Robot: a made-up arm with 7 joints. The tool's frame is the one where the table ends. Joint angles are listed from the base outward.
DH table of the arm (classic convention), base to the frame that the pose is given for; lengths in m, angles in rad. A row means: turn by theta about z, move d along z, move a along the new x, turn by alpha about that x. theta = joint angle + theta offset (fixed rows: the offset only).
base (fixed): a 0.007; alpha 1.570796; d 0.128; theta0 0
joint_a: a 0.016; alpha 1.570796; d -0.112; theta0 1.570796
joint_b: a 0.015; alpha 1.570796; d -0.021; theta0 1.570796
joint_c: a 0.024; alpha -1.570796; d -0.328; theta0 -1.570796
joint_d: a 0.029; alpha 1.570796; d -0.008; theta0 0
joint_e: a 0.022; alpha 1.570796; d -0.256; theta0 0
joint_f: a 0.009; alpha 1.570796; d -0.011; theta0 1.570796
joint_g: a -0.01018; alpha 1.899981; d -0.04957; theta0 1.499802
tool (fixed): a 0; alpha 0; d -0.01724; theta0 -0.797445
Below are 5 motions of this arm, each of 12 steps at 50 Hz.
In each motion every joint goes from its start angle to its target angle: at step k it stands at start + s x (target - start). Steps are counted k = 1, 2, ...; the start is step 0. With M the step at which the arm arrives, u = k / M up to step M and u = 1 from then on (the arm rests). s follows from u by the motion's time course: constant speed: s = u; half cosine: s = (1 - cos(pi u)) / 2; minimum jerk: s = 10 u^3 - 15 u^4 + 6 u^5.
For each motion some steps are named. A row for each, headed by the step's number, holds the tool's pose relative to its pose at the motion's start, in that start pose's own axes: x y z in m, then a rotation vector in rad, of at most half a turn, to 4 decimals.
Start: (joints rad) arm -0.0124 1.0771 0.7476 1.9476 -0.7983 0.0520 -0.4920
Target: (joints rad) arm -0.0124 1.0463 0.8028 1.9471 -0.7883 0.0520 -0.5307
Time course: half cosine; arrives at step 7
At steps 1, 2, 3, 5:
1: 0.0000 0.0005 0.0000 0.0043 -0.0004 0.0001
2: -0.0001 0.0018 0.0000 0.0164 -0.0015 0.0002
3: -0.0003 0.0038 0.0000 0.0338 -0.0031 0.0003
5: -0.0005 0.0081 0.0000 0.0704 -0.0066 0.0000

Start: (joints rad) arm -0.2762 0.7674 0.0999 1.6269 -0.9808 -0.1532 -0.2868
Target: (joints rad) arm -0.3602 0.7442 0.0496 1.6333 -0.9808 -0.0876 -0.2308
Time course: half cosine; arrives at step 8
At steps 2, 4, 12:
2: -0.0005 -0.0032 0.0046 -0.0147 0.0185 -0.0028
4: -0.0015 -0.0108 0.0161 -0.0502 0.0633 -0.0097
12: -0.0024 -0.0208 0.0329 -0.1008 0.1264 -0.0201

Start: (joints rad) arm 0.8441 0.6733 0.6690 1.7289 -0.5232 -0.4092 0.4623
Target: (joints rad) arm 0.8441 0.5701 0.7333 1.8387 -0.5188 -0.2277 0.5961
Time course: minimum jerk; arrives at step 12
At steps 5, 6, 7, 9, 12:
5: 0.0059 -0.0064 0.0032 0.0229 0.0514 0.0314
6: 0.0086 -0.0091 0.0048 0.0323 0.0743 0.0464
7: 0.0113 -0.0117 0.0063 0.0412 0.0972 0.0619
9: 0.0156 -0.0157 0.0090 0.0544 0.1336 0.0876
12: 0.0175 -0.0173 0.0101 0.0597 0.1492 0.0990

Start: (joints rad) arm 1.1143 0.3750 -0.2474 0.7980 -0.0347 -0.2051 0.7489
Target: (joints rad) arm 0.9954 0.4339 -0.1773 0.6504 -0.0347 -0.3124 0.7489
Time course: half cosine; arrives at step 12
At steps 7, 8, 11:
7: -0.0525 0.0300 0.0190 0.0578 0.0609 0.0609
8: -0.0625 0.0352 0.0234 0.0690 0.0726 0.0722
11: -0.0818 0.0447 0.0328 0.0908 0.0949 0.0935

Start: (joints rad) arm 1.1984 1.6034 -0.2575 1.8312 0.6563 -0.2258 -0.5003
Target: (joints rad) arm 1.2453 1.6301 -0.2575 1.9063 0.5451 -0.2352 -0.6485
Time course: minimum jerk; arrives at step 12
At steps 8, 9, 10, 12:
8: 0.0132 -0.0120 0.0046 -0.0154 -0.1543 -0.0216
9: 0.0150 -0.0136 0.0053 -0.0180 -0.1754 -0.0237
10: 0.0161 -0.0146 0.0058 -0.0196 -0.1888 -0.0248
12: 0.0166 -0.0152 0.0061 -0.0205 -0.1959 -0.0254

